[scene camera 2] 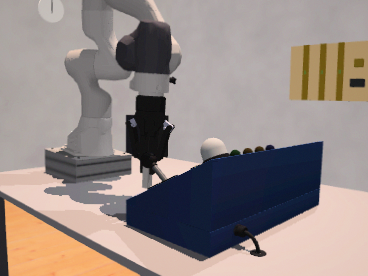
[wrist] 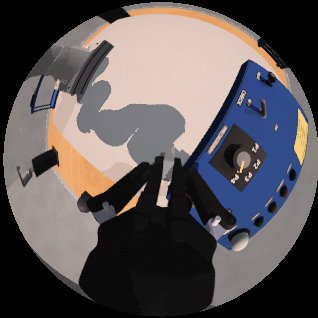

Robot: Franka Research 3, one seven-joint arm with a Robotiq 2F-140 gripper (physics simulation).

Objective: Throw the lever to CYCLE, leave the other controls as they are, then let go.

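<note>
The lever [scene camera 2: 159, 173] shows in the scene view as a slanted grey shaft with a black ball knob, at the near-left end of the blue console [scene camera 2: 260, 187] [wrist: 281, 152]. Its knob overlaps the dark fingers in that view; contact cannot be told for certain. In the wrist view the lever is mostly hidden by the right finger, and its CYCLE label cannot be read. My gripper [scene camera 2: 146, 179] [wrist: 169, 152] is shut and empty, pointing down beside the console's low edge, with its fingertips close to the lever.
The console also carries a rotary program knob [wrist: 243, 160], a toggle switch [wrist: 262, 108], a small black knob [wrist: 271, 78], several round buttons and a white dome [scene camera 2: 213, 149] [wrist: 239, 241]. A black cable [scene camera 2: 255, 240] leaves its back. The arm's base [scene camera 2: 87, 165] stands behind on the table [scene camera 2: 75, 212].
</note>
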